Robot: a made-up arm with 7 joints. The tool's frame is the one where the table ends. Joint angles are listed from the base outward.
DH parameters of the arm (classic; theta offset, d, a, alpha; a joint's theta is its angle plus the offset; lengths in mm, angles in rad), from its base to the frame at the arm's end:
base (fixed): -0.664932 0 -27.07 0
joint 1: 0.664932 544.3 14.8 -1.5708
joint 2: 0 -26.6 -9.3 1.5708
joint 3: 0 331.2 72.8 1.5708
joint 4: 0 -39.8 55.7 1.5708
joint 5: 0 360.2 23.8 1.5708
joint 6: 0 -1.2 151.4 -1.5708
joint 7: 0 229.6 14 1.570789
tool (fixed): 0 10.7 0 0
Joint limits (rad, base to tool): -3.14..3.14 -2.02..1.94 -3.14..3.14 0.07..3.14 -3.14..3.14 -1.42..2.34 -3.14..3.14
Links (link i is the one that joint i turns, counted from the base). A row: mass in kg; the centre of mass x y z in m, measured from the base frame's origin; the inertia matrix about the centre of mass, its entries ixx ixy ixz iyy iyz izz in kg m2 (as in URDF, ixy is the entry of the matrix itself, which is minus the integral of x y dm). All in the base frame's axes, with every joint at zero. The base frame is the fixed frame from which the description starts. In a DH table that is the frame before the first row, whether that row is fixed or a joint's. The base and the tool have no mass.
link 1: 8.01; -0.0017 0.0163 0.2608; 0.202 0 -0.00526 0.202 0 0.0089
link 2: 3.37; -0.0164 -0.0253 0.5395; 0.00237 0 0 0.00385 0 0.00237
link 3: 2.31; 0.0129 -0.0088 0.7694; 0.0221 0 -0.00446 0.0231 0 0.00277
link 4: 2.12; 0.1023 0.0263 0.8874; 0.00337 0.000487 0 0.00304 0 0.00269
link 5: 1.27; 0.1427 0.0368 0.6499; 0.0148 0 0.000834 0.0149 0 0.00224
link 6: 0.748; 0.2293 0.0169 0.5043; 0.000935 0.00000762 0 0.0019 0 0.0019
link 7: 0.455; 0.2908 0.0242 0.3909; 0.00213 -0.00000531 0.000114 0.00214 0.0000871 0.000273
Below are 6 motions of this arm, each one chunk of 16 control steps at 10 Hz.
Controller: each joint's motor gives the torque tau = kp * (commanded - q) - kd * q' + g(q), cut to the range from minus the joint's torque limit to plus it. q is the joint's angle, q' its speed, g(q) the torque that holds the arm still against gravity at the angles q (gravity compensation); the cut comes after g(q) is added. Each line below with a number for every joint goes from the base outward.
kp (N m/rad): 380 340 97 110 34 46 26
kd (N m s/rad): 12 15 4.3 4.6 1.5 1.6 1.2
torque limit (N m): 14 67 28 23 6.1 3 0.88
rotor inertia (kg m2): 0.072 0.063 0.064 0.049 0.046 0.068 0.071
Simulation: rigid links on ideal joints. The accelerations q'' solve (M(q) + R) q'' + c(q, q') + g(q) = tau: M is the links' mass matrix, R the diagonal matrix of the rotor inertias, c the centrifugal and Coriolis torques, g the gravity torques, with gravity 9.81 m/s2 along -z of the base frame. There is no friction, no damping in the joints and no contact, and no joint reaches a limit. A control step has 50 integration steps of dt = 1/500 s. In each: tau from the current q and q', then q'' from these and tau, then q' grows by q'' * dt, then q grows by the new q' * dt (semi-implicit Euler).
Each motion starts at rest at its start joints. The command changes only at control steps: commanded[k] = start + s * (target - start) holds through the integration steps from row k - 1 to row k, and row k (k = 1, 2, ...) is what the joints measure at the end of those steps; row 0 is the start. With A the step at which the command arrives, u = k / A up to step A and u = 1 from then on. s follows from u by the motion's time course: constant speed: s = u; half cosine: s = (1 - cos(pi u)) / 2; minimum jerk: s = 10 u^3 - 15 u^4 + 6 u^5; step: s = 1 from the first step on.
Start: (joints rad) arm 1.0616 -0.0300 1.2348 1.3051 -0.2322 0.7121 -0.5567
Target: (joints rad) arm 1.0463 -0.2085 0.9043 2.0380 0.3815 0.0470 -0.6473
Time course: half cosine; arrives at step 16
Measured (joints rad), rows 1 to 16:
1: 1.0616 -0.0317 1.2326 1.3097 -0.2270 0.7069 -0.5575
2: 1.0613 -0.0368 1.2246 1.3285 -0.2101 0.6882 -0.5600
3: 1.0604 -0.0452 1.2092 1.3648 -0.1811 0.6547 -0.5643
4: 1.0590 -0.0563 1.1873 1.4136 -0.1419 0.6104 -0.5700
5: 1.0574 -0.0696 1.1606 1.4706 -0.0944 0.5585 -0.5770
6: 1.0558 -0.0848 1.1308 1.5347 -0.0405 0.5000 -0.5848
7: 1.0543 -0.1014 1.0989 1.6047 0.0177 0.4365 -0.5934
8: 1.0528 -0.1190 1.0660 1.6777 0.0780 0.3704 -0.6023
9: 1.0514 -0.1366 1.0334 1.7503 0.1381 0.3048 -0.6112
10: 1.0501 -0.1536 1.0023 1.8196 0.1956 0.2421 -0.6197
11: 1.0491 -0.1694 0.9740 1.8832 0.2483 0.1848 -0.6275
12: 1.0482 -0.1833 0.9495 1.9387 0.2942 0.1349 -0.6344
13: 1.0475 -0.1948 0.9296 1.9840 0.3316 0.0944 -0.6400
14: 1.0470 -0.2033 0.9151 2.0172 0.3592 0.0650 -0.6442
15: 1.0466 -0.2085 0.9063 2.0371 0.3759 0.0476 -0.6467
16: 1.0465 -0.2102 0.9036 2.0431 0.3813 0.0431 -0.6476

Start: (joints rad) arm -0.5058 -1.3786 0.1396 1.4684 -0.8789 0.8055 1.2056
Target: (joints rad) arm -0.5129 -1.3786 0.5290 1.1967 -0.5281 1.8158 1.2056
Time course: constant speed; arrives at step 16
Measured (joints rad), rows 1 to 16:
1: -0.5044 -1.3811 0.1586 1.4573 -0.8540 0.8728 1.2055
2: -0.5065 -1.3800 0.1860 1.4358 -0.8326 0.9428 1.2056
3: -0.5082 -1.3774 0.2148 1.4137 -0.8132 1.0035 1.2056
4: -0.5086 -1.3773 0.2402 1.3964 -0.7914 1.0669 1.2056
5: -0.5083 -1.3785 0.2628 1.3818 -0.7686 1.1299 1.2056
6: -0.5084 -1.3791 0.2858 1.3663 -0.7463 1.1927 1.2056
7: -0.5091 -1.3788 0.3104 1.3486 -0.7245 1.2560 1.2056
8: -0.5098 -1.3784 0.3356 1.3305 -0.7027 1.3194 1.2056
9: -0.5102 -1.3783 0.3601 1.3133 -0.6807 1.3825 1.2056
10: -0.5105 -1.3785 0.3842 1.2968 -0.6587 1.4456 1.2056
11: -0.5109 -1.3786 0.4084 1.2801 -0.6367 1.5087 1.2056
12: -0.5114 -1.3786 0.4328 1.2629 -0.6147 1.5719 1.2056
13: -0.5119 -1.3785 0.4573 1.2457 -0.5928 1.6351 1.2056
14: -0.5123 -1.3785 0.4817 1.2287 -0.5708 1.6982 1.2056
15: -0.5127 -1.3786 0.5060 1.2118 -0.5488 1.7614 1.2056
16: -0.5131 -1.3786 0.5304 1.1949 -0.5269 1.8245 1.2056

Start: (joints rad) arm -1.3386 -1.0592 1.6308 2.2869 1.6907 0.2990 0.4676
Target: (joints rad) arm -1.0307 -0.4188 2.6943 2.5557 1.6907 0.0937 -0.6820
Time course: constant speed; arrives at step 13
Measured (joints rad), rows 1 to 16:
1: -1.3183 -1.0119 1.7131 2.2927 1.7022 0.2827 0.4105
2: -1.2885 -0.9615 1.7957 2.3227 1.6996 0.2670 0.2928
3: -1.2597 -0.9121 1.8781 2.3548 1.6889 0.2522 0.1934
4: -1.2364 -0.8625 1.9600 2.3759 1.6885 0.2361 0.1122
5: -1.2157 -0.8129 2.0402 2.3913 1.6930 0.2190 0.0264
6: -1.1928 -0.7637 2.1214 2.4099 1.6949 0.2027 -0.0639
7: -1.1676 -0.7147 2.2048 2.4326 1.6935 0.1877 -0.1530
8: -1.1428 -0.6655 2.2881 2.4552 1.6921 0.1727 -0.2409
9: -1.1194 -0.6160 2.3697 2.4757 1.6922 0.1565 -0.3292
10: -1.0963 -0.5665 2.4509 2.4959 1.6926 0.1402 -0.4178
11: -1.0724 -0.5171 2.5331 2.5167 1.6925 0.1244 -0.5063
12: -1.0484 -0.4679 2.6157 2.5376 1.6923 0.1090 -0.5947
13: -1.0247 -0.4185 2.6979 2.5583 1.6923 0.0933 -0.6831
14: -1.0237 -0.4064 2.7034 2.5796 1.6743 0.0994 -0.6975
15: -1.0334 -0.4110 2.6873 2.5654 1.6788 0.0917 -0.6801
16: -1.0329 -0.4201 2.6903 2.5509 1.6942 0.0897 -0.6795

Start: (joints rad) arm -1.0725 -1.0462 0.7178 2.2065 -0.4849 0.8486 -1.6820
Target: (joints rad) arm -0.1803 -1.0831 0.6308 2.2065 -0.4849 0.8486 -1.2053
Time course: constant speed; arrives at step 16
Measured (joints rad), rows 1 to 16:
1: -1.0199 -1.0454 0.7218 2.1879 -0.4936 0.8559 -1.6565
2: -0.9544 -1.0478 0.7040 2.2024 -0.4857 0.8537 -1.6208
3: -0.8930 -1.0543 0.6948 2.2174 -0.4799 0.8456 -1.5906
4: -0.8391 -1.0599 0.6960 2.2182 -0.4824 0.8442 -1.5619
5: -0.7863 -1.0610 0.6935 2.2118 -0.4854 0.8471 -1.5321
6: -0.7309 -1.0602 0.6844 2.2077 -0.4850 0.8499 -1.5022
7: -0.6743 -1.0612 0.6757 2.2078 -0.4836 0.8504 -1.4724
8: -0.6182 -1.0646 0.6712 2.2096 -0.4834 0.8491 -1.4426
9: -0.5625 -1.0684 0.6681 2.2110 -0.4841 0.8479 -1.4128
10: -0.5067 -1.0711 0.6633 2.2113 -0.4843 0.8477 -1.3830
11: -0.4509 -1.0729 0.6569 2.2108 -0.4840 0.8482 -1.3532
12: -0.3952 -1.0745 0.6505 2.2100 -0.4838 0.8488 -1.3234
13: -0.3396 -1.0767 0.6450 2.2097 -0.4839 0.8489 -1.2936
14: -0.2838 -1.0792 0.6400 2.2099 -0.4840 0.8486 -1.2638
15: -0.2279 -1.0818 0.6348 2.2103 -0.4840 0.8483 -1.2341
16: -0.1721 -1.0842 0.6293 2.2105 -0.4839 0.8483 -1.2043

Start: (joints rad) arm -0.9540 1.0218 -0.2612 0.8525 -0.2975 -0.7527 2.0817
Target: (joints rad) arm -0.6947 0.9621 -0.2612 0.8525 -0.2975 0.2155 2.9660
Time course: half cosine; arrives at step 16
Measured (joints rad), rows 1 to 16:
1: -0.9516 1.0211 -0.2622 0.8525 -0.2967 -0.7428 2.0890
2: -0.9440 1.0194 -0.2634 0.8527 -0.2955 -0.7129 2.1136
3: -0.9314 1.0166 -0.2631 0.8530 -0.2953 -0.6652 2.1557
4: -0.9143 1.0129 -0.2618 0.8531 -0.2960 -0.6029 2.2113
5: -0.8939 1.0084 -0.2606 0.8532 -0.2966 -0.5277 2.2783
6: -0.8710 1.0032 -0.2600 0.8533 -0.2968 -0.4424 2.3547
7: -0.8464 0.9976 -0.2599 0.8533 -0.2967 -0.3505 2.4380
8: -0.8209 0.9918 -0.2596 0.8533 -0.2968 -0.2555 2.5248
9: -0.7955 0.9861 -0.2591 0.8531 -0.2972 -0.1609 2.6118
10: -0.7711 0.9805 -0.2586 0.8530 -0.2976 -0.0706 2.6956
11: -0.7489 0.9754 -0.2583 0.8527 -0.2979 0.0122 2.7728
12: -0.7295 0.9709 -0.2583 0.8525 -0.2981 0.0842 2.8402
13: -0.7139 0.9672 -0.2584 0.8523 -0.2982 0.1427 2.8951
14: -0.7025 0.9645 -0.2586 0.8521 -0.2984 0.1853 2.9356
15: -0.6957 0.9628 -0.2587 0.8520 -0.2985 0.2106 2.9604
16: -0.6938 0.9623 -0.2590 0.8519 -0.2986 0.2173 2.9684

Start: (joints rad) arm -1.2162 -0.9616 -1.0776 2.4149 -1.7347 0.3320 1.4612
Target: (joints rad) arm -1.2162 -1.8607 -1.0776 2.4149 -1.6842 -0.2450 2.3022
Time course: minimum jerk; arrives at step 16
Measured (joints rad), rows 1 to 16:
1: -1.2161 -0.9630 -1.0772 2.4144 -1.7349 0.3303 1.4628
2: -1.2154 -0.9730 -1.0754 2.4122 -1.7356 0.3201 1.4735
3: -1.2148 -1.0000 -1.0740 2.4098 -1.7357 0.2980 1.5008
4: -1.2148 -1.0490 -1.0745 2.4095 -1.7335 0.2646 1.5474
5: -1.2155 -1.1199 -1.0763 2.4119 -1.7283 0.2198 1.6116
6: -1.2165 -1.2083 -1.0781 2.4153 -1.7211 0.1646 1.6913
7: -1.2173 -1.3086 -1.0795 2.4183 -1.7136 0.1016 1.7829
8: -1.2177 -1.4149 -1.0809 2.4203 -1.7062 0.0348 1.8814
9: -1.2178 -1.5211 -1.0822 2.4219 -1.6991 -0.0316 1.9805
10: -1.2177 -1.6206 -1.0833 2.4230 -1.6926 -0.0935 2.0736
11: -1.2175 -1.7074 -1.0840 2.4236 -1.6871 -0.1475 2.1550
12: -1.2171 -1.7766 -1.0842 2.4233 -1.6831 -0.1904 2.2198
13: -1.2167 -1.8253 -1.0838 2.4223 -1.6808 -0.2205 2.2652
14: -1.2164 -1.8535 -1.0829 2.4208 -1.6802 -0.2378 2.2919
15: -1.2163 -1.8639 -1.0813 2.4189 -1.6808 -0.2444 2.3025
16: -1.2163 -1.8630 -1.0792 2.4166 -1.6826 -0.2449 2.3031

